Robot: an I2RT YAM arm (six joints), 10 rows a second.
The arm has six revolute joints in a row. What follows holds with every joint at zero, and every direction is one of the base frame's. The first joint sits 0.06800 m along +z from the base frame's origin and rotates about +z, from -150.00 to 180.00 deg. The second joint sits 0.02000 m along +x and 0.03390 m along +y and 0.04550 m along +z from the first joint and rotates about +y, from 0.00 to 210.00 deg. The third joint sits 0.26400 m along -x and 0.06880 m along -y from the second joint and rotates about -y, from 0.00 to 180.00 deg. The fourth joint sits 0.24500 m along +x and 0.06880 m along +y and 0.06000 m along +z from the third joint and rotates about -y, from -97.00 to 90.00 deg. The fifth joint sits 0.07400 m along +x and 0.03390 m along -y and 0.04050 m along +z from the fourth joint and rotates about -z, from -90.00 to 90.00 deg. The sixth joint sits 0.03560 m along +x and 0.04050 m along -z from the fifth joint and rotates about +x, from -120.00 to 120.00 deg. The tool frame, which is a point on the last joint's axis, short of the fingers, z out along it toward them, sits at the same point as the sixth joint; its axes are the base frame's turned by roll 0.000, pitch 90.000 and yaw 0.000 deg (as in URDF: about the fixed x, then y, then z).
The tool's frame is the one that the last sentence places.
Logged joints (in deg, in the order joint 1, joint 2, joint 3, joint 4, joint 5, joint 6), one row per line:
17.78, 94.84, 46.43, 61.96, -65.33, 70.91
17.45, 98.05, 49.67, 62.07, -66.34, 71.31
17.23, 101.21, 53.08, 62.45, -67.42, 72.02
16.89, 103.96, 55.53, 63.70, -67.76, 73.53
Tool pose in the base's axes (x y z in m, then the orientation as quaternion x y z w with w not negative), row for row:
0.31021, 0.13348, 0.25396, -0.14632, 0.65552, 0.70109, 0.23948
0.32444, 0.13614, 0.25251, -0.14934, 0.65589, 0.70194, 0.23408
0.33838, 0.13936, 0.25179, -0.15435, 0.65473, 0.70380, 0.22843
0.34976, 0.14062, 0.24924, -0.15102, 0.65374, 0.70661, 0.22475
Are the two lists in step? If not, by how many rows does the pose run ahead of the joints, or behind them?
They are in step.
